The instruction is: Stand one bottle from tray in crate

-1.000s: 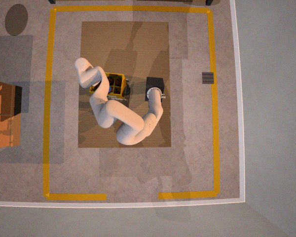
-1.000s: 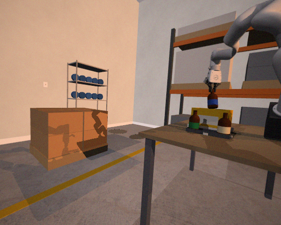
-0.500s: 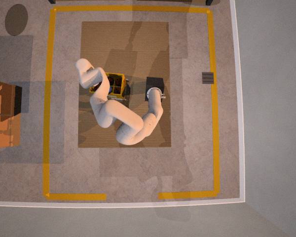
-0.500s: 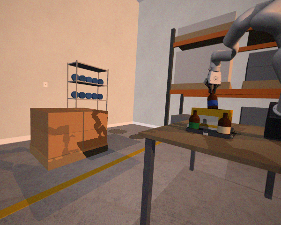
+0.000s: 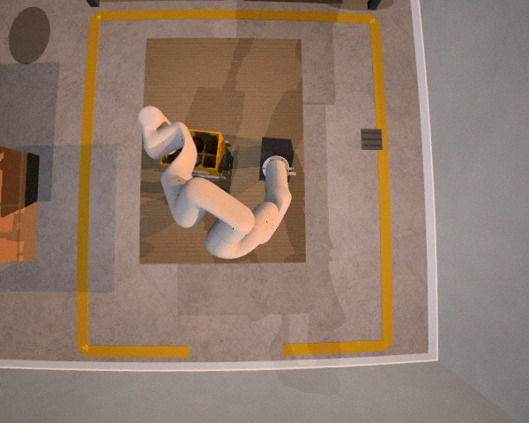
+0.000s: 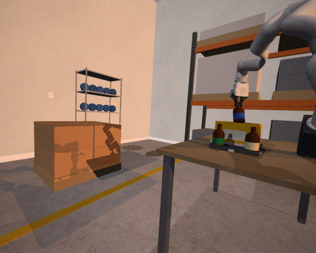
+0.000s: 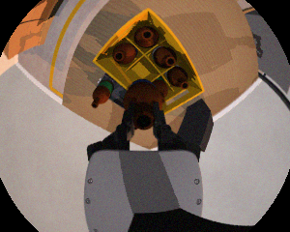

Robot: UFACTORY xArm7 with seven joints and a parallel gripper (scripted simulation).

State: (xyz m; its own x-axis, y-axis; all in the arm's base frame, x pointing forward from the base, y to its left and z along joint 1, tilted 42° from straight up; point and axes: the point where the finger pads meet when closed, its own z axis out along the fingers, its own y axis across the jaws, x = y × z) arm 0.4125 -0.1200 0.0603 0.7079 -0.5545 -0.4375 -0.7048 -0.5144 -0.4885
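My gripper is now 230 mm above the yellow crate and 40 mm to the left of it. Round my hand: dark tray 300 mm below, 190 mm to the left, 30 mm behind.
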